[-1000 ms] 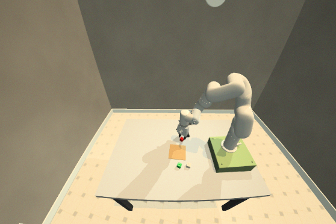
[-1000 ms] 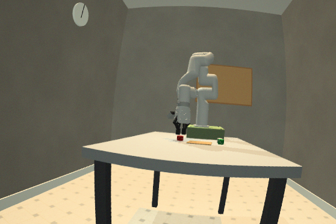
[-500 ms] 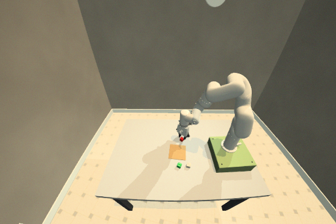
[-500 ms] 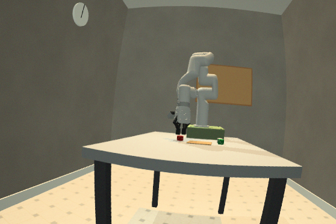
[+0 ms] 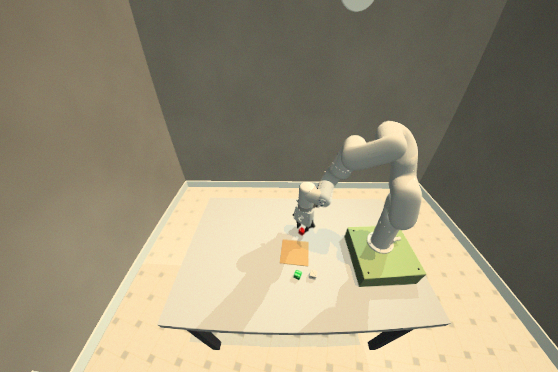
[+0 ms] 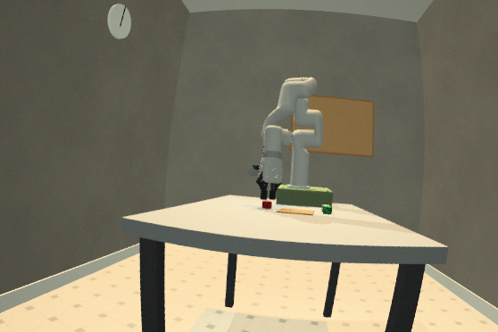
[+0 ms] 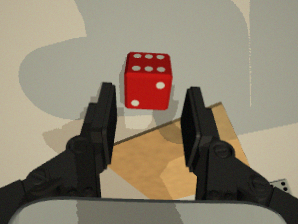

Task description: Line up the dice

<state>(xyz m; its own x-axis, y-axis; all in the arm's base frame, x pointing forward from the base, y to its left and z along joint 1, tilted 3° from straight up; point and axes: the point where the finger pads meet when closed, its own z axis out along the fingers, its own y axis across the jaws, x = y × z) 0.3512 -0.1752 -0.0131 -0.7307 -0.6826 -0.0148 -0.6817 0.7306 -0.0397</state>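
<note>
Right now the red die is 40 mm below my hand. The rest, counted from my hand: green die 240 mm to the left, 70 mm ahead, 40 mm below; white die 250 mm to the left, 40 mm below; mat 120 mm to the left, 60 mm ahead, 50 mm below.
</note>
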